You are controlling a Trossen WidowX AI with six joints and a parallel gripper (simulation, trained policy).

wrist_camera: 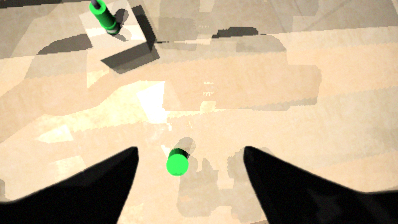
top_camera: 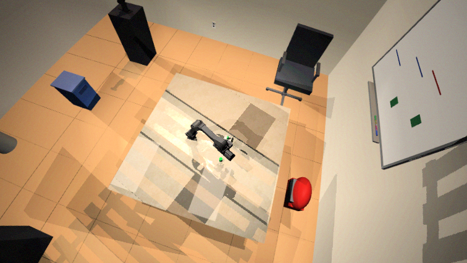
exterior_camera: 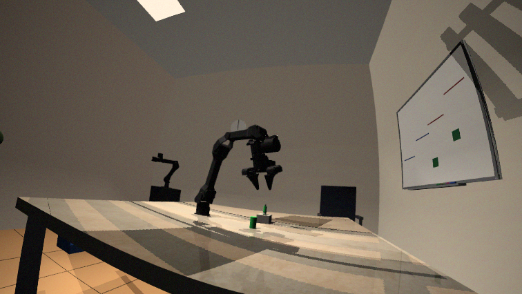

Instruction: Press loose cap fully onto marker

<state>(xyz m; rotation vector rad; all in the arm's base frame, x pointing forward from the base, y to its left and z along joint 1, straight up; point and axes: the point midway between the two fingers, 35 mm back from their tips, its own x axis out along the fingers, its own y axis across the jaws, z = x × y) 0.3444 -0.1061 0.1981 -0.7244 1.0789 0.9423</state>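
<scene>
My gripper tip is 3 cm past the green cap, 3 cm to the left of it and 14 cm above it. The rest, counted from my gripper tip: green marker 3 cm behind, 17 cm to the left, 9 cm below; holder block 3 cm behind, 17 cm to the left, 15 cm below.
</scene>
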